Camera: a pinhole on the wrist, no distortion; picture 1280 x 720 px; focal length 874.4 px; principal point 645.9 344.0 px. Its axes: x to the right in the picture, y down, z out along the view. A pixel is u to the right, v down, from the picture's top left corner.
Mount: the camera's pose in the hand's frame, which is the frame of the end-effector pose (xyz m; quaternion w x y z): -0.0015 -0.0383 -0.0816 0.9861 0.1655 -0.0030 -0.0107
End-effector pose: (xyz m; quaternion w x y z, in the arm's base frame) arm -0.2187 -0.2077 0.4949 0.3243 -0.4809 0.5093 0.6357
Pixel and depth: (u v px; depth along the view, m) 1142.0 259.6 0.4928
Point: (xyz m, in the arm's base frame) -0.1858 0.1933 0.1612
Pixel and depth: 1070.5 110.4 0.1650
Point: -0.1382 -0.1192 0.3788
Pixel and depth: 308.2 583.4 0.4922
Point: -0.2147 0.2354 0.6625
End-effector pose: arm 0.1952 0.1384 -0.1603 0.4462 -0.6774 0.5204 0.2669
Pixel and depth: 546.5 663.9 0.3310
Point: 0.2397 0.3977 -0.2416
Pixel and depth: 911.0 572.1 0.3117
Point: 0.3104 0.3111 -0.3248
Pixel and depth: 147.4 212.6 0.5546
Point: 0.4098 0.6733 0.0124
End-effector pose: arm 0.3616 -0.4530 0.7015 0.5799 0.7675 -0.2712 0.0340
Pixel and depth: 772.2 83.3 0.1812
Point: 0.4292 -0.4999 0.5561
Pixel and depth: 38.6 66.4 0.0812
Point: 0.3549 -0.4027 0.6075
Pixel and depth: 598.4 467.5 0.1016
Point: 0.3764 -0.4570 0.6421
